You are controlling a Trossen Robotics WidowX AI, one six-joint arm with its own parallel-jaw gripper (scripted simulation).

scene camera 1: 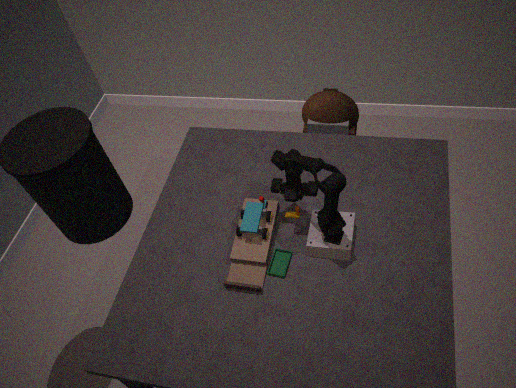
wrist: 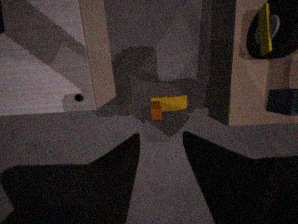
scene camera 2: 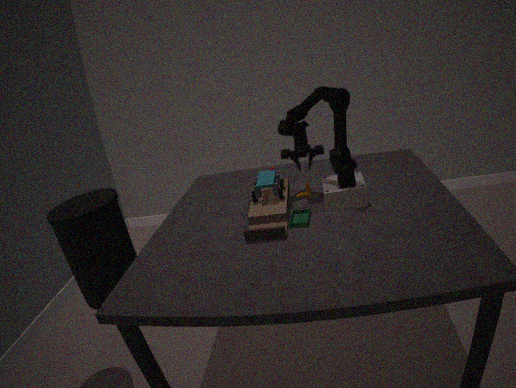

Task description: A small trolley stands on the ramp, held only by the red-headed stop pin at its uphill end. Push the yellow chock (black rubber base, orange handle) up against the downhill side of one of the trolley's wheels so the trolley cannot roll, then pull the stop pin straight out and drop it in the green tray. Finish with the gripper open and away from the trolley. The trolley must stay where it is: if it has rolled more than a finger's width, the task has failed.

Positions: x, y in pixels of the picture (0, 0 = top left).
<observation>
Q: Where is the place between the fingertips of the gripper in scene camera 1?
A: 296, 199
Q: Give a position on a tan ramp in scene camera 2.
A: At 269, 208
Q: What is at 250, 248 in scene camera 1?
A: A tan ramp.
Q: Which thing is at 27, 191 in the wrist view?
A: The gripper.
</observation>
